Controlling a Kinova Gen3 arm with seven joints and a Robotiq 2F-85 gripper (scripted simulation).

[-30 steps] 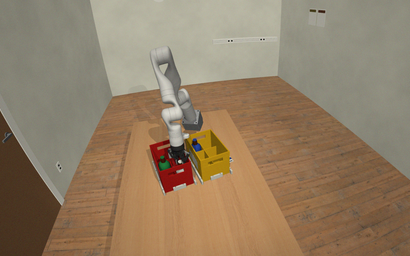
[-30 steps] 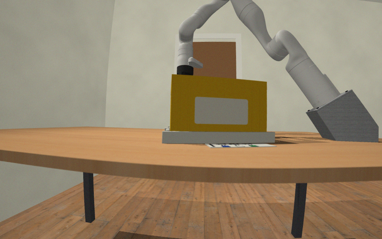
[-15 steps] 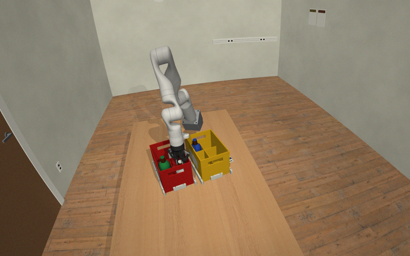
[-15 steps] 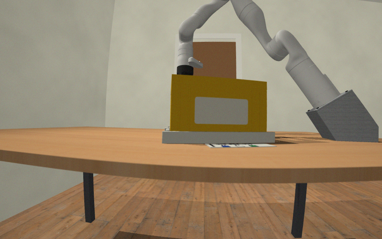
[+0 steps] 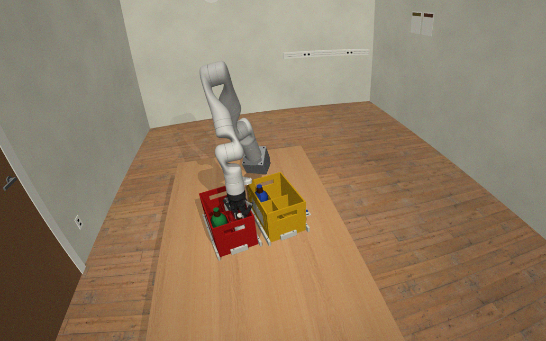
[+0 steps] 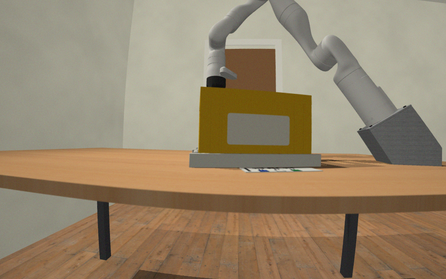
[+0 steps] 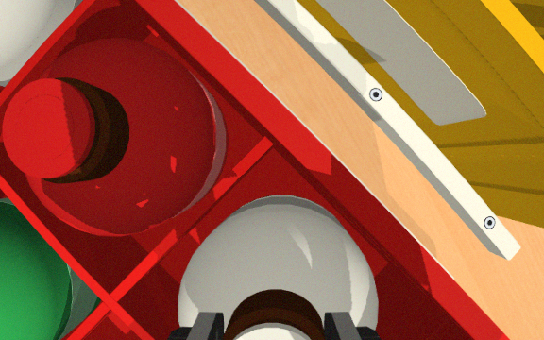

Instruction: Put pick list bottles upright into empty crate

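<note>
Now: hand 90 mm past the red bottle, 70 mm above it and 10 mm to the left of it. Also, from my hand: yellow crate 180 mm to the left, 100 mm behind, 70 mm below; then red crate 80 mm behind, 70 mm below, 60 mm to the right; then green bottle 100 mm to the right, 70 mm below, 70 mm behind.
</note>
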